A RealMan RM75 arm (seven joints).
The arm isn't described. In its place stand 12 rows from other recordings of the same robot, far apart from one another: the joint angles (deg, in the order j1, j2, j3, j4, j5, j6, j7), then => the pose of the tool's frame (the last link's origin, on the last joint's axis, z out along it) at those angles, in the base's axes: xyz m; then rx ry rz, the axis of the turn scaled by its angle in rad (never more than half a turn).
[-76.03 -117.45 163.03 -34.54 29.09 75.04 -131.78] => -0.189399, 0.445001, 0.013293, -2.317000, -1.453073, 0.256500
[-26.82 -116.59 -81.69 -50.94 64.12 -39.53 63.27] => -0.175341, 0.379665, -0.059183, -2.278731, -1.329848, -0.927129
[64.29 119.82 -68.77 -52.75 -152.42 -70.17 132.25] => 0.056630, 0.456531, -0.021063, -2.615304, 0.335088, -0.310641
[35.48 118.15 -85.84 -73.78 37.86 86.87 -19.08] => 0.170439, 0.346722, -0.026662, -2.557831, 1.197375, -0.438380
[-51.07 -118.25 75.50 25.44 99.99 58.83 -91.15] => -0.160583, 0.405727, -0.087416, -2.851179, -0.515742, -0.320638
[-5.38 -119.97 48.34 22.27 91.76 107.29 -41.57] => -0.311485, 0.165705, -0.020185, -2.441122, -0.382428, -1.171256
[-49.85 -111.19 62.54 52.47 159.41 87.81 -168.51] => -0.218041, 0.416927, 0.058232, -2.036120, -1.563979, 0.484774
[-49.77 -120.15 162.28 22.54 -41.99 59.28 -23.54] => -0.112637, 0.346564, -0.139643, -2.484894, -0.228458, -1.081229
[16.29 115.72 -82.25 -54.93 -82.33 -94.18 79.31] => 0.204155, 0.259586, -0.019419, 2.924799, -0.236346, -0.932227
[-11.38 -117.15 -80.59 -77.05 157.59 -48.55 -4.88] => -0.277299, 0.325888, -0.028073, -1.922691, -1.343820, 0.105330
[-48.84 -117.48 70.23 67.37 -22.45 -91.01 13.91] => -0.153109, 0.403985, 0.025057, -2.270484, -1.272586, 0.463975
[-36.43 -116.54 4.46 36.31 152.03 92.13 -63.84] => -0.321157, 0.322480, 0.030846, -2.709134, -0.532264, -0.342654
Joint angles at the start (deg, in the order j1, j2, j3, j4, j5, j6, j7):
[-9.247 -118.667 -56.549 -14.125 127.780 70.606 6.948]
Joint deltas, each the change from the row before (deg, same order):
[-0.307 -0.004 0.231 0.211 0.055 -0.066 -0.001]
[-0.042 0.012 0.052 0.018 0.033 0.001 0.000]
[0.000 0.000 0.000 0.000 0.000 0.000 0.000]
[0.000 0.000 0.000 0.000 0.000 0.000 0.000]
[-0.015 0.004 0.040 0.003 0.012 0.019 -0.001]
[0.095 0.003 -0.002 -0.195 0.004 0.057 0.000]
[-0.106 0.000 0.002 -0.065 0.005 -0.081 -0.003]
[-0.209 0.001 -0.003 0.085 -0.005 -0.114 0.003]
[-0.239 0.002 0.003 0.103 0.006 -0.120 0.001]
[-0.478 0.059 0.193 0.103 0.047 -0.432 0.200]
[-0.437 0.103 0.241 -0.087 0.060 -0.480 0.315]
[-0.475 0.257 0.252 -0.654 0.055 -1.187 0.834]
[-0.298 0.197 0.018 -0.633 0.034 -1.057 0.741]
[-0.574 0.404 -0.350 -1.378 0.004 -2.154 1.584]
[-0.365 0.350 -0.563 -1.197 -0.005 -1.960 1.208]
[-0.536 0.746 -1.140 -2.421 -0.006 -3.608 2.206]
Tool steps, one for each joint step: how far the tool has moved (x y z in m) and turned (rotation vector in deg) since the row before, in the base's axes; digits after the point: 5 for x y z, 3 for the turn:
[0.00085 0.00155 -0.00071 -0.349 0.162 -0.248]
[0.00020 0.00026 -0.00009 -0.072 0.041 -0.074]
[0.00000 0.00000 0.00000 0.000 0.000 0.000]
[0.00000 0.00000 0.00000 0.000 0.000 0.000]
[0.00015 0.00010 -0.00007 -0.031 0.018 -0.053]
[0.00042 -0.00012 -0.00003 0.095 -0.105 -0.090]
[0.00056 0.00091 -0.00020 -0.039 -0.056 -0.099]
[0.00036 0.00121 -0.00010 -0.094 0.033 -0.059]
[0.00044 0.00137 -0.00013 -0.116 0.047 -0.081]
[0.00104 0.00304 -0.00081 -0.529 0.288 -0.180]
[0.00144 0.00329 -0.00086 -0.560 0.336 -0.259]
[0.00195 0.00513 -0.00138 -0.902 0.540 -0.135]
[0.00124 0.00382 -0.00093 -0.614 0.385 0.063]
[0.00225 0.00782 -0.00076 -0.879 0.727 0.289]
[0.00098 0.00593 -0.00003 -0.606 0.410 0.519]
[0.00204 0.01066 0.00099 -1.024 0.699 0.866]

